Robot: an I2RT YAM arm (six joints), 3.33 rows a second.
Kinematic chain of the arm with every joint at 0, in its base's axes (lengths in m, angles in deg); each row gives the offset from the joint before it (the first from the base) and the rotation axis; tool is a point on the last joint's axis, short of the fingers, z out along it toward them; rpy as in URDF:
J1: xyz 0 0 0.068 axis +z
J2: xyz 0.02 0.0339 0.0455 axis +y
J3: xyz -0.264 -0.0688 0 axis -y
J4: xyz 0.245 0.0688 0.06 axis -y
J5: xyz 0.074 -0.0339 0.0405 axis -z
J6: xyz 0.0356 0 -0.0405 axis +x
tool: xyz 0 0 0 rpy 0 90 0
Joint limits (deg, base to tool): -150..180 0..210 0..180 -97..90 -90..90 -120..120
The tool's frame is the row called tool.
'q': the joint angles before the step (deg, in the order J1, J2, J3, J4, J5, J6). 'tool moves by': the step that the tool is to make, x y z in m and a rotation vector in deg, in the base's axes. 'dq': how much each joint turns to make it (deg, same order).
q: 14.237, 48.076, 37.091, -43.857, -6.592, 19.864
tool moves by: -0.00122, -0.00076, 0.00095, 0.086, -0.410, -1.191
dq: -0.001, -0.612, -0.088, -0.001, 0.704, 0.966
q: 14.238, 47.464, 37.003, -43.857, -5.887, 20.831
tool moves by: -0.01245, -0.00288, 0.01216, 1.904, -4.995, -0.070
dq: -0.001, -5.623, -0.089, -0.177, -0.441, 0.440
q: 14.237, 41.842, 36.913, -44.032, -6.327, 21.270
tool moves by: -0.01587, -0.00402, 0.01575, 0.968, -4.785, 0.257
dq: 0.002, -5.715, 1.231, -2.109, -0.002, -0.351
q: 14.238, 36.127, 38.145, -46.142, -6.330, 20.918
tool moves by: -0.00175, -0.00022, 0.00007, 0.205, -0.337, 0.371
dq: 0.002, -0.619, -0.176, -0.086, -0.346, -0.174
